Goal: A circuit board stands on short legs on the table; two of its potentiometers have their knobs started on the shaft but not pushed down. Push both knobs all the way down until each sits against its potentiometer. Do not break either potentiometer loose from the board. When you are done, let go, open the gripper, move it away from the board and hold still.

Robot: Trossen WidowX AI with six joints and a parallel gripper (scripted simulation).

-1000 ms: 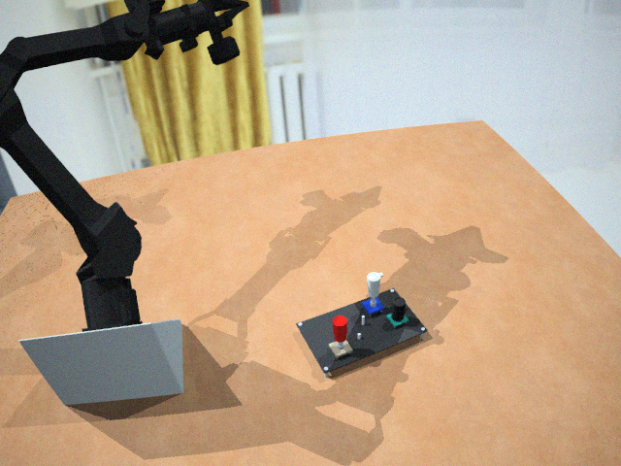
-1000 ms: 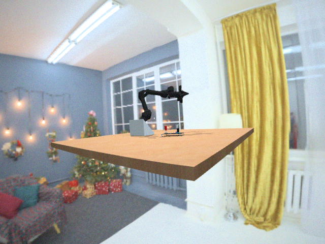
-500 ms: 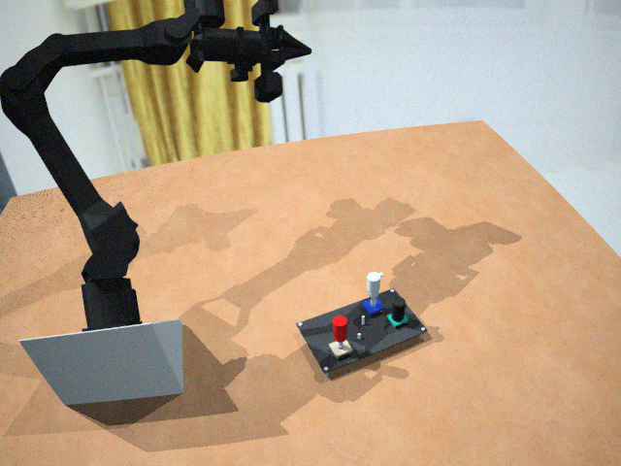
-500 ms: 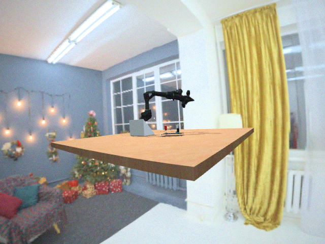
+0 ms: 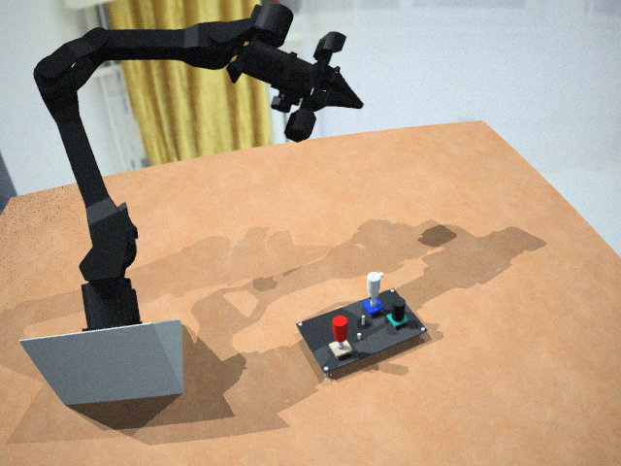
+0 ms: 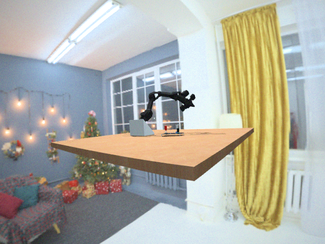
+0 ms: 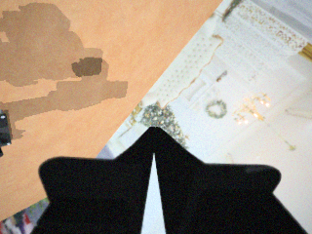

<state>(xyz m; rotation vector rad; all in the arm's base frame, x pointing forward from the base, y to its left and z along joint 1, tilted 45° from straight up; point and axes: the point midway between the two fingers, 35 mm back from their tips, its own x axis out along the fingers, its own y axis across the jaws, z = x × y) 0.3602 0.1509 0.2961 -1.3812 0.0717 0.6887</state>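
Now: gripper tip 310 mm to the left of the red knob, 170 mm above it and 90 mm past it.
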